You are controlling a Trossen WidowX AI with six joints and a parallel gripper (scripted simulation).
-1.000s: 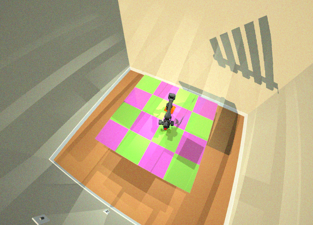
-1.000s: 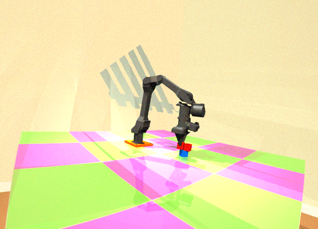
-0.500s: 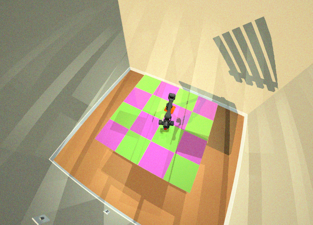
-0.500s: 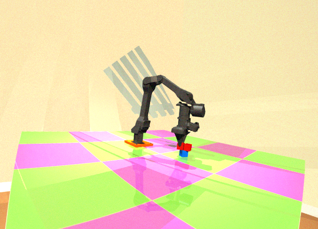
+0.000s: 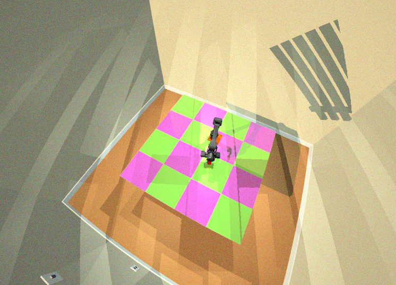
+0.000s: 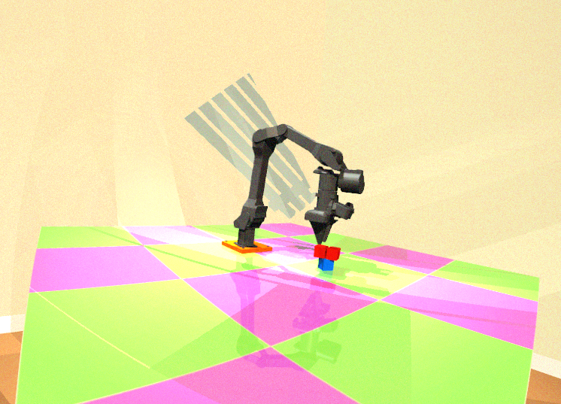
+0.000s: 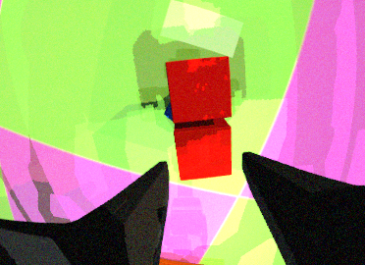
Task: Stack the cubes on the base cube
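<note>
The red cube is 3 cm ahead of my gripper tip, 2 cm to the left of it and 2 cm below it. From my gripper tip the other things lie so: blue base cube (2 cm ahead, 1 cm to the left, 6 cm below).
</note>
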